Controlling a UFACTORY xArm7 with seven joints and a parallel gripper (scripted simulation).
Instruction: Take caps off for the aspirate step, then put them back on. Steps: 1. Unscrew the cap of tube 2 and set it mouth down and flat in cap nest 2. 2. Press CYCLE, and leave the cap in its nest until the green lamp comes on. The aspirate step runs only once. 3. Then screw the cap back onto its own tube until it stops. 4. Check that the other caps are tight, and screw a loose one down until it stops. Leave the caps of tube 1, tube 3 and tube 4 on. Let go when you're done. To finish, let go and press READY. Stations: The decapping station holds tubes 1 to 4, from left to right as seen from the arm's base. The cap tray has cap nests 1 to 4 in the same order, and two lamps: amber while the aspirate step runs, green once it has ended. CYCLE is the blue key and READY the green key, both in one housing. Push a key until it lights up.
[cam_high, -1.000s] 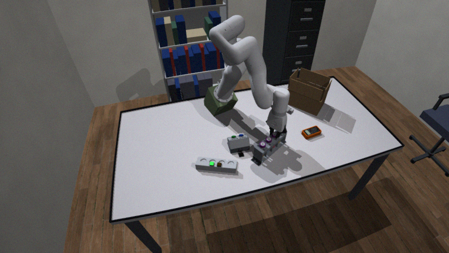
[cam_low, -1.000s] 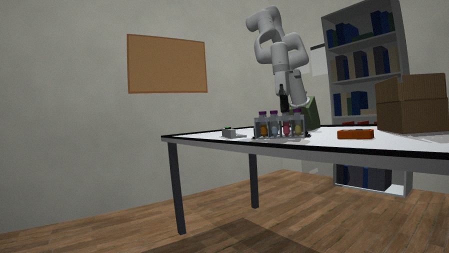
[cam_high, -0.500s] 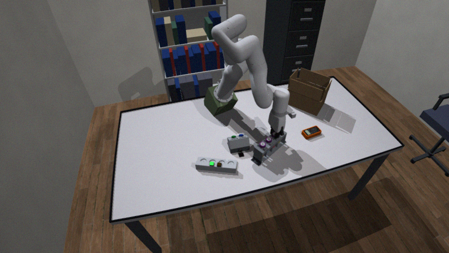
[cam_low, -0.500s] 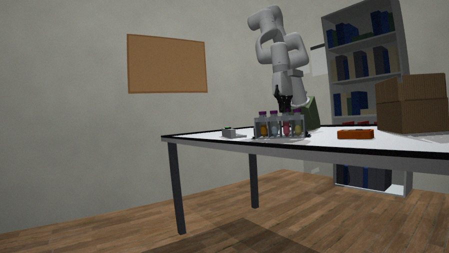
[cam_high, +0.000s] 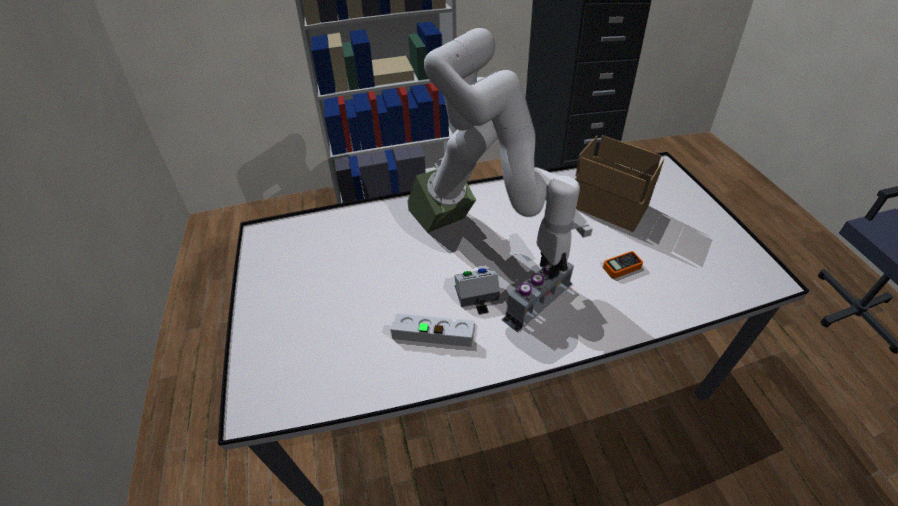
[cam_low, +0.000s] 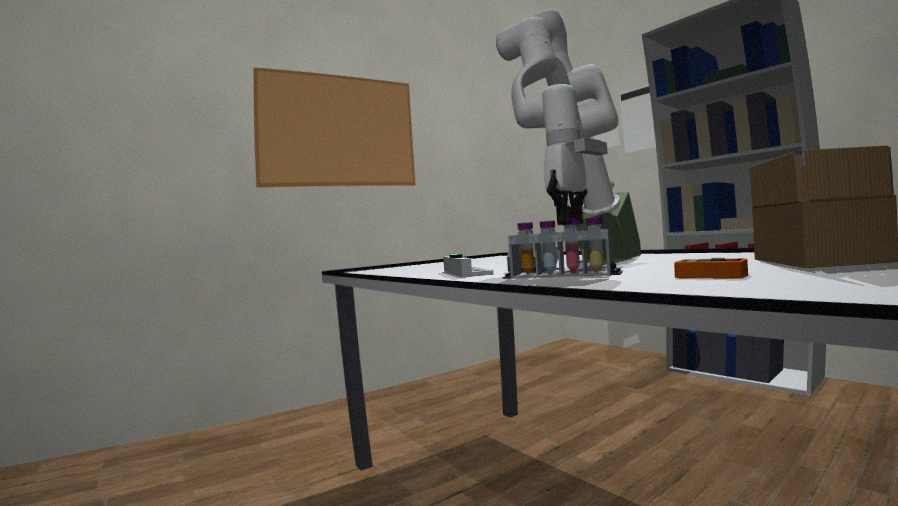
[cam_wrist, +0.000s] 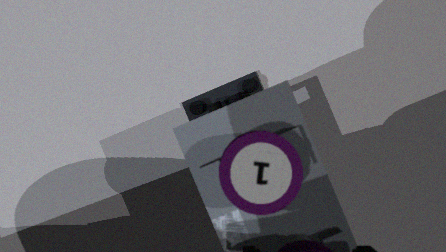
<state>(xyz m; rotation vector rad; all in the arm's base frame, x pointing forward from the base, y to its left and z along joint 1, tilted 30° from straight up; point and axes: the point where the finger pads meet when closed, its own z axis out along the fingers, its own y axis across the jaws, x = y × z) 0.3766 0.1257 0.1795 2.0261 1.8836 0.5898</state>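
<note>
The cap marked 1 lies 2 cm behind my hand, 5 cm to the left of it and 2 cm below it. Round my hand: blue key (12 cm behind, 15 cm to the right, 6 cm below); key housing (10 cm behind, 18 cm to the right, 8 cm below); green key (13 cm behind, 19 cm to the right, 6 cm below).
</note>
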